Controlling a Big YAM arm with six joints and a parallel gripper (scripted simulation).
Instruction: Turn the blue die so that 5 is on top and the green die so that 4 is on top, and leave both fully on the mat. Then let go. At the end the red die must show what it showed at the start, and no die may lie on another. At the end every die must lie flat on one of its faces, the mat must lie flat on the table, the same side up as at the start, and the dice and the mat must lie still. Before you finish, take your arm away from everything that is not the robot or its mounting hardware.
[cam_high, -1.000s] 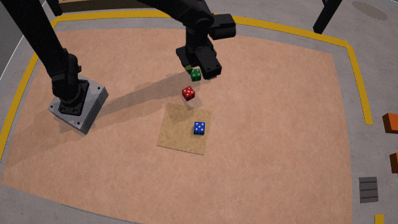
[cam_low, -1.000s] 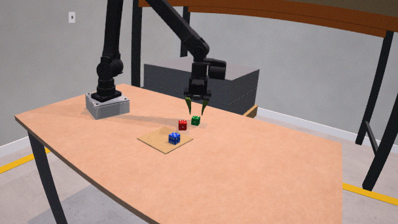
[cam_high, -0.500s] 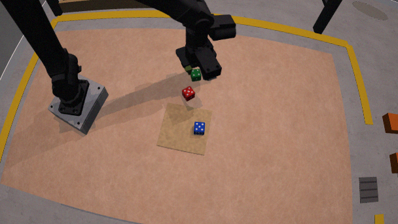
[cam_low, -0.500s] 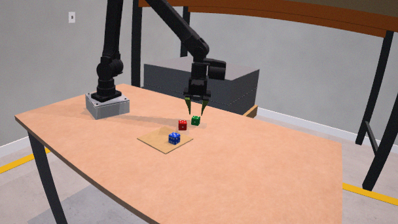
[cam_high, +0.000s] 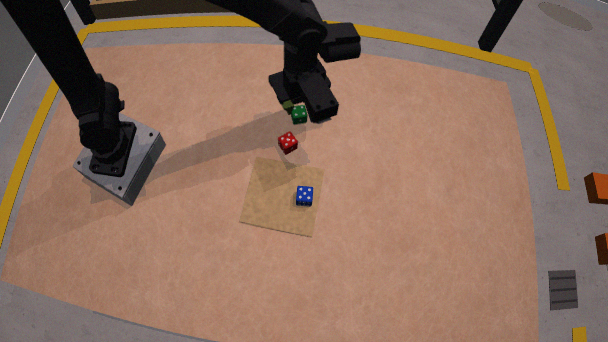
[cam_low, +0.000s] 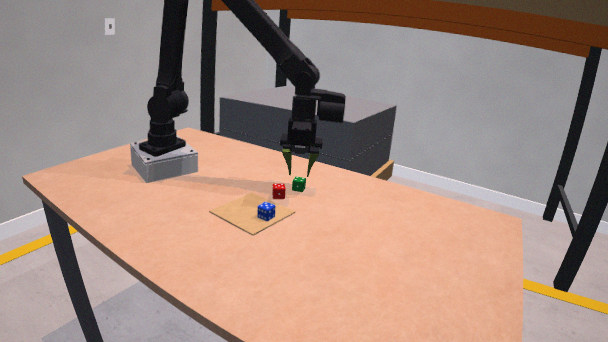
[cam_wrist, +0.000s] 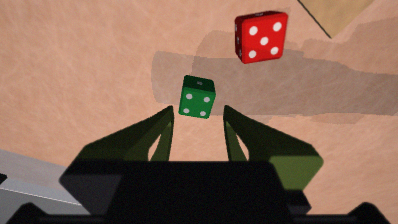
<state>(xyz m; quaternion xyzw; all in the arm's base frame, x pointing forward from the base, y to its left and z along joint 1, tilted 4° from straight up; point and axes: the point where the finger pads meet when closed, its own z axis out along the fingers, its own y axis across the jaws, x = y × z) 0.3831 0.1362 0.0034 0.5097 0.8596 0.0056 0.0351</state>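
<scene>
The green die lies 3 cm below my hand. Also, from my hand: tan mat 1 cm behind, 18 cm to the right, 5 cm below; then red die 1 cm behind, 7 cm to the right, 3 cm below; then blue die 3 cm ahead, 18 cm to the right, 3 cm below.
</scene>
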